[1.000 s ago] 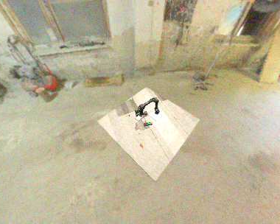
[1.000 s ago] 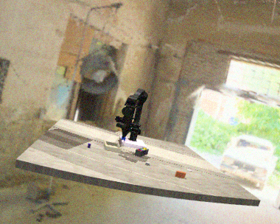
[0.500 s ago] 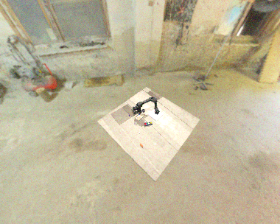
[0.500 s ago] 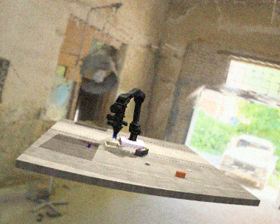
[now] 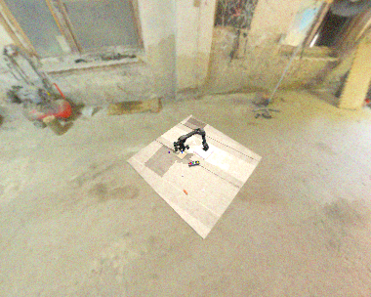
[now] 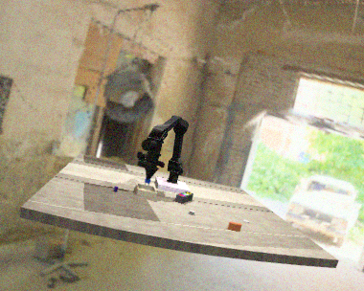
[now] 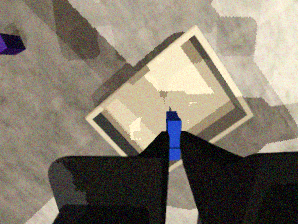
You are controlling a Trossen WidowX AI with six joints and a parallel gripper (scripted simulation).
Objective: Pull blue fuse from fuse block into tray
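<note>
The blue fuse is 1 cm below my gripper tip. The rest, counted from my gripper tip: purple fuse: 4 cm ahead, 19 cm to the left, 5 cm below; then tan tray: 7 cm below; then red fuse: 6 cm ahead, 18 cm to the left, 5 cm below.
</note>
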